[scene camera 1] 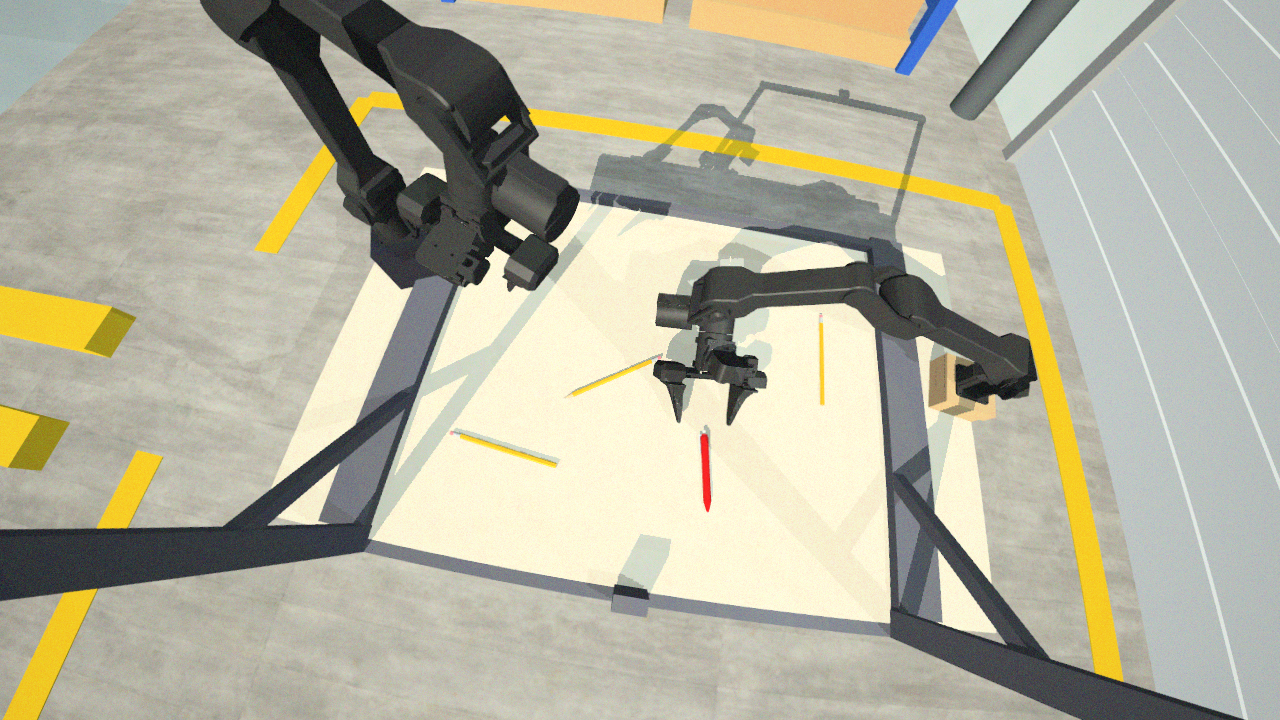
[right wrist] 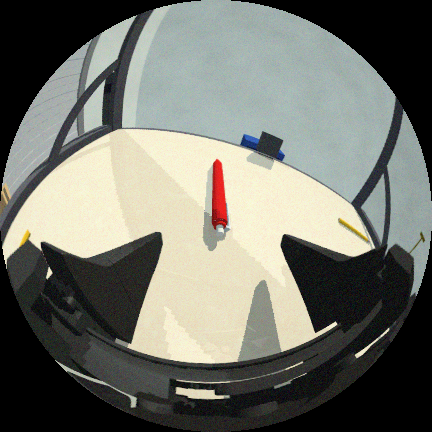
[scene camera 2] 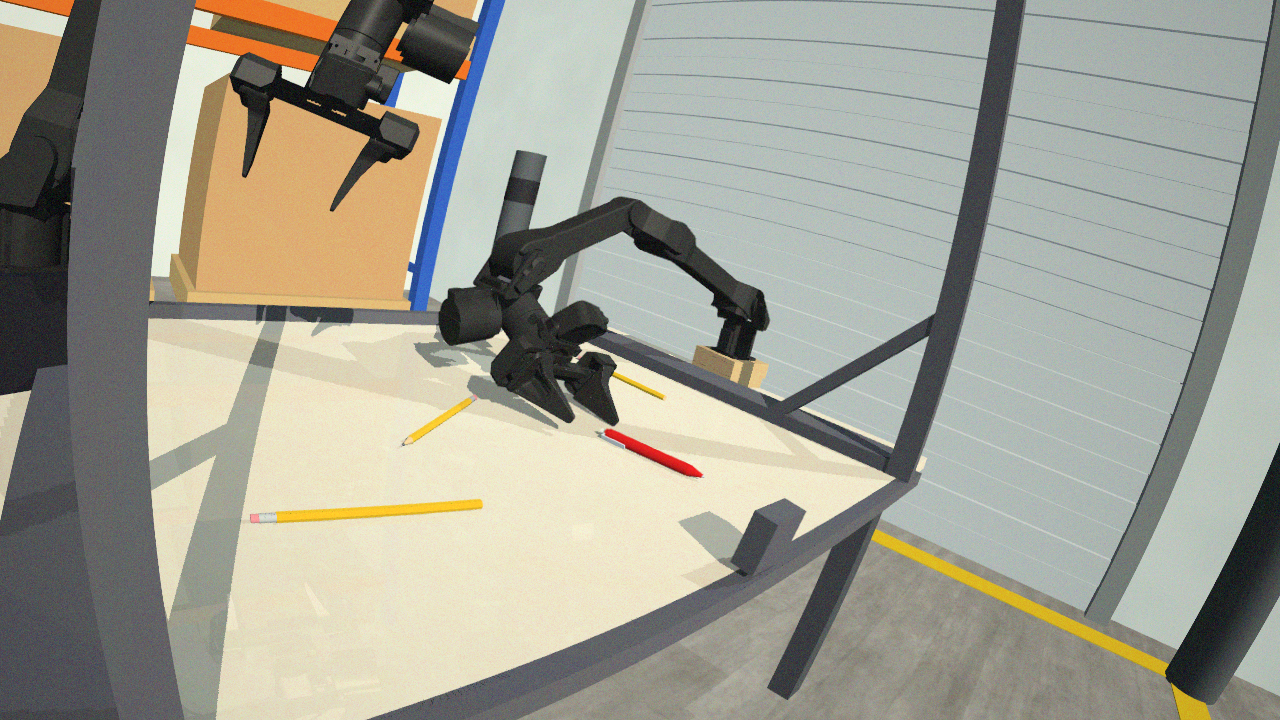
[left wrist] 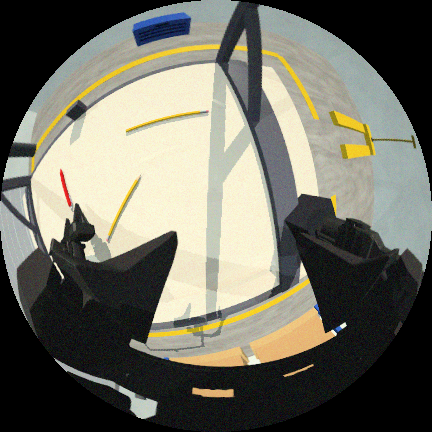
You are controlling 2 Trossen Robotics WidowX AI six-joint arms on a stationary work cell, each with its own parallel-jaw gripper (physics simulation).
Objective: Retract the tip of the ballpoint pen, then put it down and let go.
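Places are measured from the left arm's base along level axes (x right, y ahead, z up), in millimetres.
Pixels of known places: left gripper, between the fingertips: [scene camera 2: 287,194] [left wrist: 240,238]; right gripper, between the fingertips: [scene camera 1: 703,424] [right wrist: 224,240] [scene camera 2: 595,422] [left wrist: 71,211]; left arm's base, origin of its link: [scene camera 1: 398,228] [scene camera 2: 30,265] [left wrist: 325,228]; right arm's base, origin of its link: [scene camera 1: 971,384] [scene camera 2: 733,354].
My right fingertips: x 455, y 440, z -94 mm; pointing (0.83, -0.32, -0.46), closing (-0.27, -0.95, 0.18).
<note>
For each thing: its top centre in the pictures, then the offset to it from my right fingertips. Level surfaces: height alone.
- red ballpoint pen, centre of its top: [scene camera 2: 652,446] [right wrist: 220,177] [scene camera 1: 706,470] [left wrist: 62,186] dx +75, dy -21, dz +2 mm
- cream table top, height of its surface: dz -13 mm
- small dark block, centre of its top: [scene camera 2: 779,508] [scene camera 1: 630,604] [right wrist: 272,134] [left wrist: 70,107] dx +220, dy -191, dz +45 mm
A red ballpoint pen [scene camera 1: 705,474] [scene camera 2: 653,453] [left wrist: 65,188] [right wrist: 219,192] lies flat on the cream table top [scene camera 1: 554,528] [scene camera 2: 501,608]. Its silver button end and clip face my right gripper, and its pointed end faces away. My right gripper [scene camera 1: 704,422] [scene camera 2: 592,421] [right wrist: 224,240] is open and empty, low over the table beside the button end, apart from the pen. My left gripper [scene camera 2: 289,192] [left wrist: 240,238] is open and empty, high above the far left part of the table. Whether a tip sticks out of the pen is too small to tell.
Three yellow pencils [scene camera 1: 505,448] [scene camera 1: 615,376] [scene camera 1: 821,362] lie on the table, two left of the pen and one right of it in scene camera 1. Dark frame beams edge the table. A small dark block [scene camera 1: 630,600] [scene camera 2: 768,537] stands on the near edge.
</note>
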